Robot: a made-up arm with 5 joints.
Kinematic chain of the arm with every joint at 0, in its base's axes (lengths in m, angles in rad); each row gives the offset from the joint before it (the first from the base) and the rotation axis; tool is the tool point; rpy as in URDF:
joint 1: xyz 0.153 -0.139 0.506 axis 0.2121 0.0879 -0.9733
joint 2: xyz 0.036 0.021 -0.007 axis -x
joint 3: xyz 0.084 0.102 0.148 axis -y
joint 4: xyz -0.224 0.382 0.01 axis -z
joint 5: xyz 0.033 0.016 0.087 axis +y
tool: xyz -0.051 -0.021 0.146 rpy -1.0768 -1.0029 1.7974
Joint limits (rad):
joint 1: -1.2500..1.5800
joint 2: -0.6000..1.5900
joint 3: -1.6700..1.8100
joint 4: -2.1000..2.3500
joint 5: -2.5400..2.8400
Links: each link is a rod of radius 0.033 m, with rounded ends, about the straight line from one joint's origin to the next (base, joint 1, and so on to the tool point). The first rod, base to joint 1, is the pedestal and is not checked.
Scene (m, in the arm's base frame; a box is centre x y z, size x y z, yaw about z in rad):
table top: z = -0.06
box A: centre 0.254 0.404 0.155 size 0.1 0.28 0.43 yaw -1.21
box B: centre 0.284 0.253 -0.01 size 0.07 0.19 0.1 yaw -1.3
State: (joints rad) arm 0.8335 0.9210 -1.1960 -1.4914 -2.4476
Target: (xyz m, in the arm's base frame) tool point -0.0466 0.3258 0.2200
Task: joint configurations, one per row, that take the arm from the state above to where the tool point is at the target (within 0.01 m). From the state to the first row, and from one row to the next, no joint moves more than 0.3 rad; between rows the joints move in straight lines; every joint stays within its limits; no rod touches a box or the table.
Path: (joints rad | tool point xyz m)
1: 0.5836 0.7970 -1.1093 -1.6091 -2.4433 | 0.4447 0.3665 0.4550
2: 0.3337 0.6730 -1.0226 -1.7268 -2.4390 | 0.3047 0.4184 0.4896
3: 0.0838 0.5489 -0.9359 -1.8444 -2.4347 | 0.1552 0.4308 0.5163
4: -0.1661 0.4249 -0.8493 -1.9621 -2.4304 | 0.0091 0.4036 0.5374
5: -0.4160 0.3009 -0.7626 -2.0798 -2.4261 | -0.1220 0.3402 0.5554
6: -0.4917 0.5853 -0.8311 -2.0865 -2.4641 | -0.1527 0.3268 0.4021
7: -0.5673 0.8697 -0.8996 -2.0933 -2.5020 | -0.1593 0.2742 0.2503
8: -0.6430 1.1541 -0.9682 -2.1000 -2.5400 | -0.1350 0.1883 0.1128
9: -0.5318 1.1013 -0.9460 -1.8936 -2.5400 | -0.1127 0.2384 0.1469
10: -0.4206 1.0486 -0.9239 -1.6873 -2.5400 | -0.0831 0.2846 0.1827
11: -0.3094 0.9958 -0.9018 -1.4809 -2.5400 | -0.0466 0.3258 0.2200

